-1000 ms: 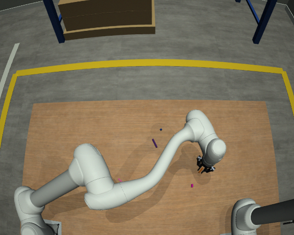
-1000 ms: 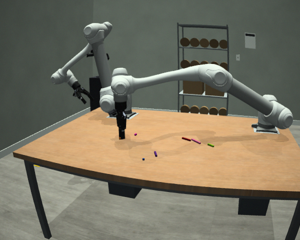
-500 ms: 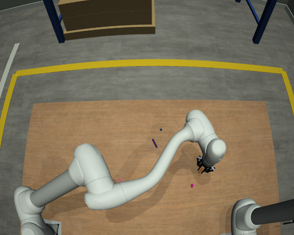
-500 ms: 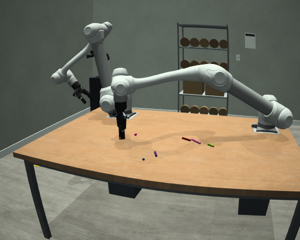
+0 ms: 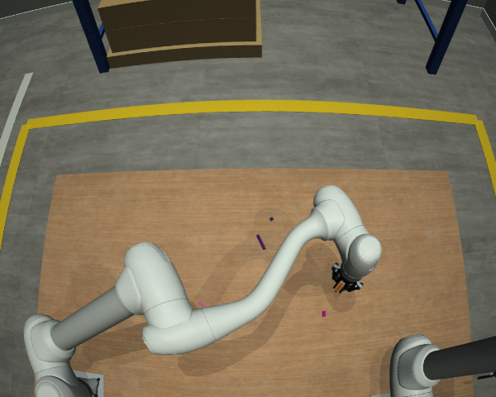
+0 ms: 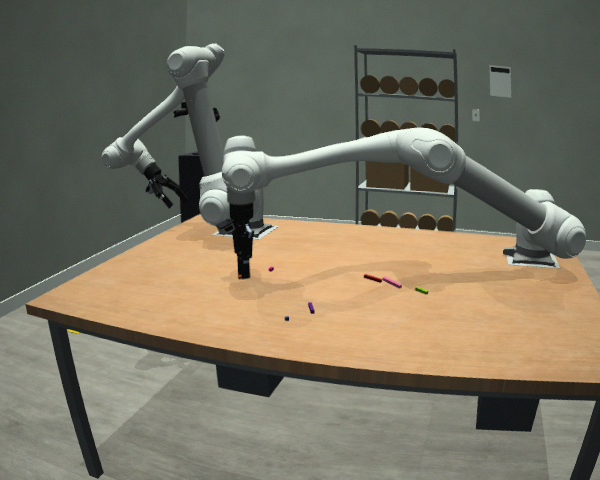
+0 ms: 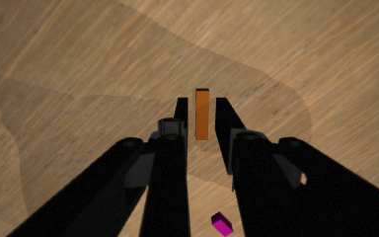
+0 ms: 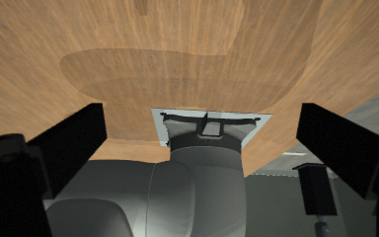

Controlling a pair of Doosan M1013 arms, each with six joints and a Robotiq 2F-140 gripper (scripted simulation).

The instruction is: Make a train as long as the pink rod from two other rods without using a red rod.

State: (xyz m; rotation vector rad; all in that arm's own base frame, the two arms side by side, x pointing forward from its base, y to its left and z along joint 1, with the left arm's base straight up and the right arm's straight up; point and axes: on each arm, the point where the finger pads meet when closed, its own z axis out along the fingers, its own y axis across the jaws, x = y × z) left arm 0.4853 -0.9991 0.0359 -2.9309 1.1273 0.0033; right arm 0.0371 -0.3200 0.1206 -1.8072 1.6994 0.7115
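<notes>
Now: the orange rod 30 mm below my left hand. The rest, counted from my left hand: magenta rod 100 mm behind, 50 mm to the left, 30 mm below; blue rod 270 mm ahead, 260 mm to the left, 30 mm below; purple rod 300 mm to the left, 170 mm ahead, 30 mm below.
</notes>
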